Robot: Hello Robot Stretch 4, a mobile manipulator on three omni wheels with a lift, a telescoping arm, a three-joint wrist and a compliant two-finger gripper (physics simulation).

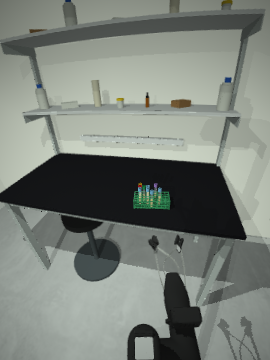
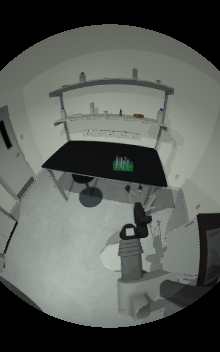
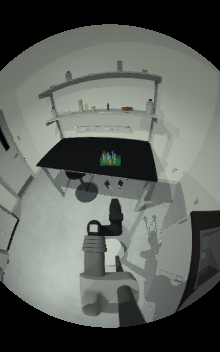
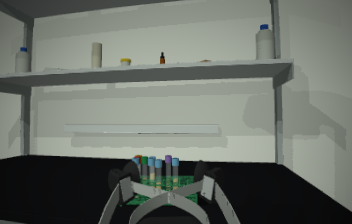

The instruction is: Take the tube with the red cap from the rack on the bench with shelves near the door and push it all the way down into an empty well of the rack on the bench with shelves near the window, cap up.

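Frame: origin at the robot's base, x ahead, y right, z down, level; metres.
Where they show: gripper, fingertip midpoint: (image 1: 165, 236) (image 2: 132, 184) (image 3: 113, 179) (image 4: 166, 174); robot's base at its link origin: (image 2: 114, 255) (image 3: 109, 250).
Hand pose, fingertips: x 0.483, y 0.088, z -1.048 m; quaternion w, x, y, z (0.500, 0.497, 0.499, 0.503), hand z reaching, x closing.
Observation:
Things, the pixels of their top centre, and the offset from my fingertips. Level surfaces: height alone.
- green rack at its top centre: (image 4: 159, 180) (image 1: 151, 196) (image 3: 109, 158) (image 2: 122, 163) dx +0.363, dy -0.014, dz +0.104 m
- black bench at its surface level: dz +0.162 m
- red-capped tube at its top centre: (image 4: 137, 156) (image 1: 140, 185) dx +0.379, dy -0.077, dz +0.042 m
A green rack (image 1: 161, 204) (image 2: 123, 169) (image 3: 111, 163) (image 4: 190, 185) stands on the black bench (image 1: 95, 182) (image 2: 90, 157) (image 3: 75, 152) (image 4: 60, 187), right of its middle near the front edge. It holds several upright tubes with blue, green, purple and red caps. The red-capped tube (image 1: 140, 185) (image 4: 138, 157) is at the rack's left end, partly hidden behind a blue-capped one. My gripper (image 1: 166, 243) (image 2: 134, 188) (image 3: 114, 184) (image 4: 166, 174) is open and empty, in front of the bench's front edge and apart from the rack. The other bench's rack does not show.
A stool (image 1: 95, 260) stands under the bench's left part. Two shelves above the bench hold bottles and jars; the lower shelf (image 1: 135, 113) spans its width. A door (image 2: 12, 152) is at the left. A dark counter (image 2: 202, 250) with a sink is at the right.

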